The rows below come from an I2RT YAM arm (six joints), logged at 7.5 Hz.
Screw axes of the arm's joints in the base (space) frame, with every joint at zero. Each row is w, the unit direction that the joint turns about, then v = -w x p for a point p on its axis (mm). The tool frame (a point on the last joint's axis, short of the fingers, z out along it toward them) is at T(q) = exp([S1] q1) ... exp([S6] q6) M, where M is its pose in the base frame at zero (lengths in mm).
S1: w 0 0 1 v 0 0 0
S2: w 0 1 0 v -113.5 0 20
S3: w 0 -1 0 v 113.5 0 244
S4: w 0 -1 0 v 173.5 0 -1
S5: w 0 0 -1 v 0 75 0
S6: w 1 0 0 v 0 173.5 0
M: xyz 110.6 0 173.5 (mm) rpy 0 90 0 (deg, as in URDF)
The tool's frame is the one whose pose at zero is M.
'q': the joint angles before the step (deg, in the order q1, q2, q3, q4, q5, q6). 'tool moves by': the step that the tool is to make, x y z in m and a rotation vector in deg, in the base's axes. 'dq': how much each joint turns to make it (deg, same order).
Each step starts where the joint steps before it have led.
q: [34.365 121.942 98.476 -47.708 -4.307 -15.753]
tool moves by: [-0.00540 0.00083 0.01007 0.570 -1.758 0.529]
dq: [0.527 -1.977 -0.994 0.774 0.498 -0.181]
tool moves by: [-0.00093 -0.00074 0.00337 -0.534 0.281 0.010]
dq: [0.011 -0.177 0.589 -1.307 0.260 -0.095]
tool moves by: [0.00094 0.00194 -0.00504 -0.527 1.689 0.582]
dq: [0.083 1.288 1.060 -1.479 -0.670 -0.296]
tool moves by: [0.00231 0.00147 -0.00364 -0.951 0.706 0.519]
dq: [0.000 1.238 1.248 -1.178 0.198 -0.610]
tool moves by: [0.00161 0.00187 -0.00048 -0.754 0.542 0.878]
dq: [0.084 0.972 1.537 -1.501 0.065 -0.851]
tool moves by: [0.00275 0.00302 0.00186 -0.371 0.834 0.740]
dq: [0.086 1.314 2.621 -2.245 -0.347 -0.583]
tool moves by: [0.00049 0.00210 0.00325 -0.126 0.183 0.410]
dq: [0.177 0.425 1.449 -1.263 -0.064 -0.225]
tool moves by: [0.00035 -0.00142 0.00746 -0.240 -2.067 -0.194]
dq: [-0.065 -0.980 -0.033 0.585 1.373 -0.255]
